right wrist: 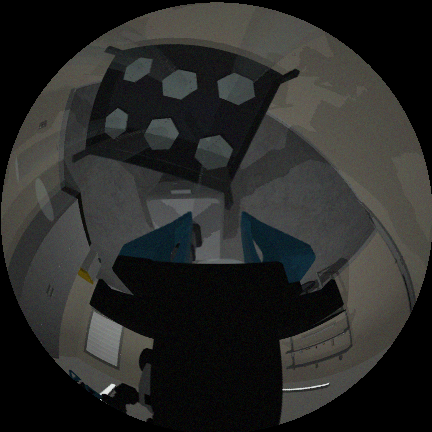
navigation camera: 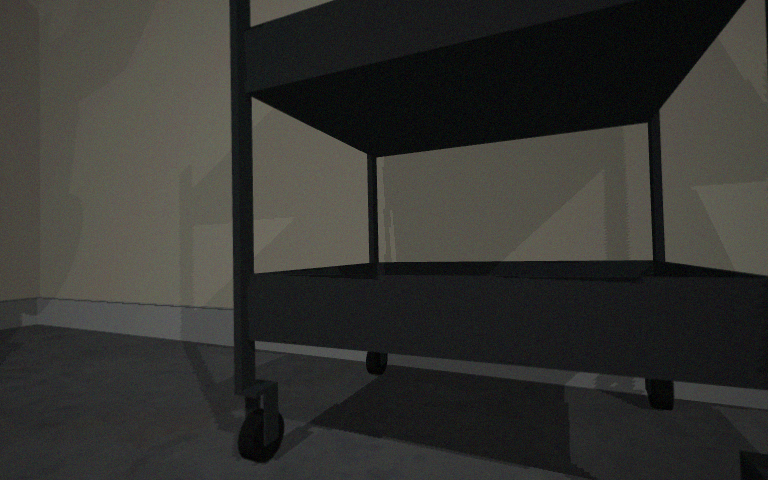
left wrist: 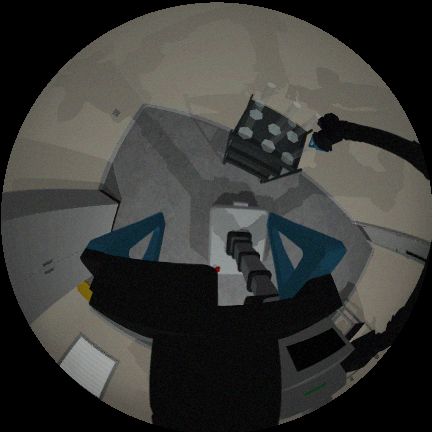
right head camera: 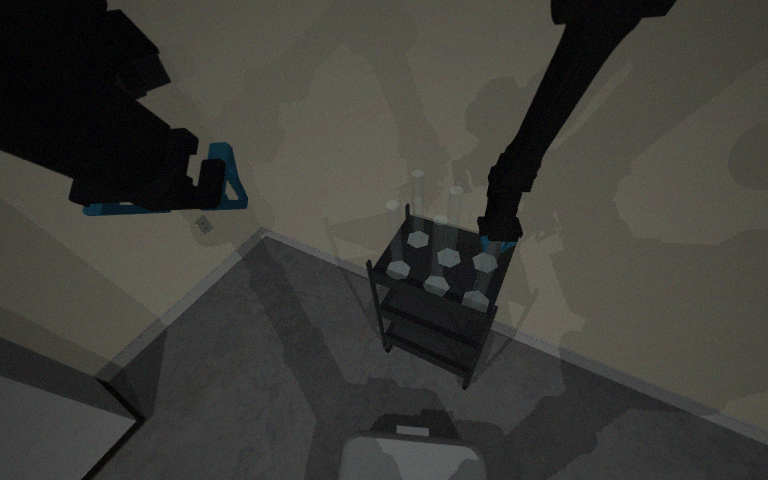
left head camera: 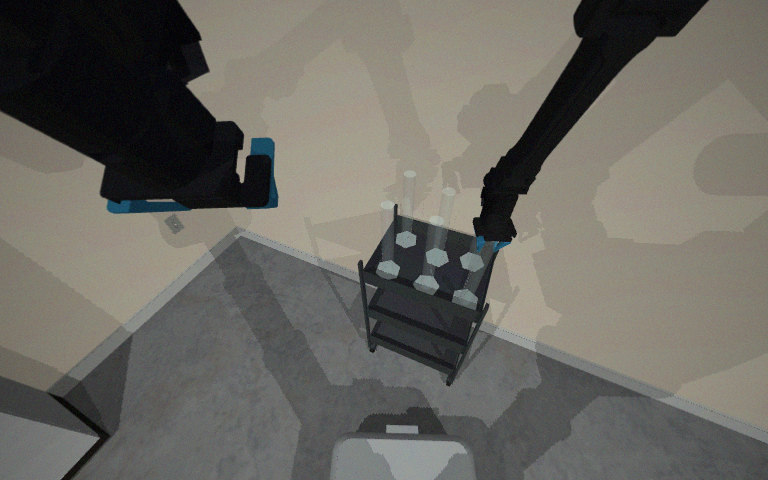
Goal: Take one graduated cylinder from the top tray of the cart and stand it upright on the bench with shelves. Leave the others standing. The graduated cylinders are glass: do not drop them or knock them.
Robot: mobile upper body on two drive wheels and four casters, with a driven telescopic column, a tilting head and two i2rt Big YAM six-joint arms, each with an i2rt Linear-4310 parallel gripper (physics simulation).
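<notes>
Several clear glass graduated cylinders (left head camera: 436, 256) (right head camera: 448, 257) (right wrist: 179, 84) with pale hexagonal bases stand upright on the top tray of the dark cart (left head camera: 365, 305) (right head camera: 378, 305) (navigation camera: 242, 198). My right gripper (left head camera: 492, 244) (right head camera: 498, 244) (right wrist: 216, 217) is shut on the upper part of the front right graduated cylinder (left head camera: 464, 297) (right head camera: 475, 300) (right wrist: 214, 152), whose base rests on the tray; its faint rim shows between the fingers in the right wrist view. My left gripper (left head camera: 192, 204) (left wrist: 215, 217) is open and empty, left of the cart. I cannot make out the bench with shelves.
The cart stands close to a beige wall. Its posts rise at the tray corners, one near my right gripper. A grey cabinet (left wrist: 60, 235) stands at the left. The robot's pale base (left head camera: 402, 458) is in front of the cart. The neighbouring cylinders stand close together.
</notes>
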